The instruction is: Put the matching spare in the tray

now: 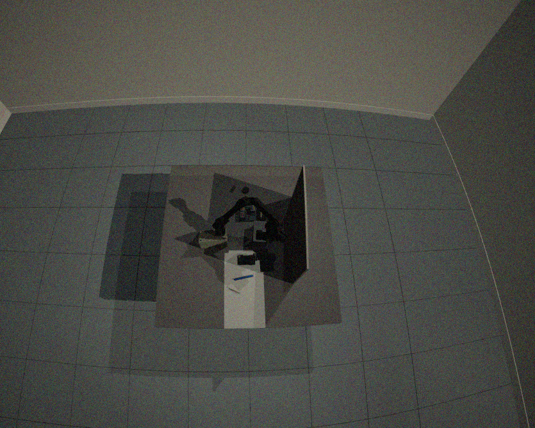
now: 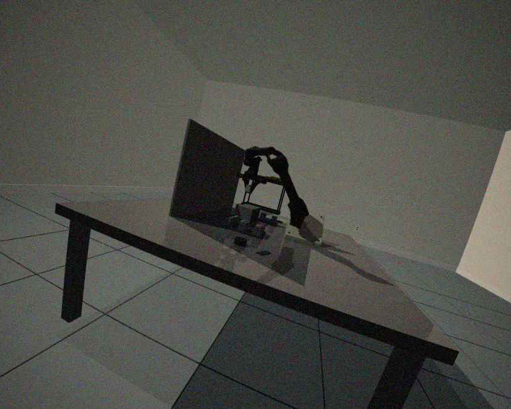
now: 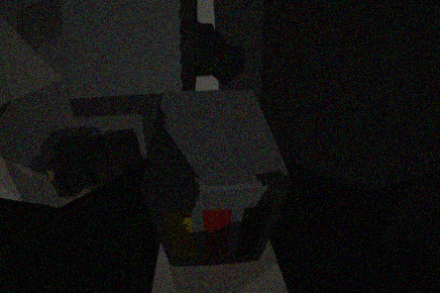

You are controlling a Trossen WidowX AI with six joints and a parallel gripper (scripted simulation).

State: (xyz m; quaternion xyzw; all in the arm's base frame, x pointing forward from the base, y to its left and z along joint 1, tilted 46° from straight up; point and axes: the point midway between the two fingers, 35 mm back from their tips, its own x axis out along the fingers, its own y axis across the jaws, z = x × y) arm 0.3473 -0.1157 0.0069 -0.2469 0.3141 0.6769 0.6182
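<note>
My gripper tip is now 11 cm to the left of the dark tray and 17 cm above it. Also, from my gripper tip: tall upright panel 20 cm ahead, 8 cm to the left, 5 cm above; blue pen 17 cm behind, 22 cm to the right, 17 cm below; dark boxy spare 3 cm above.
</note>
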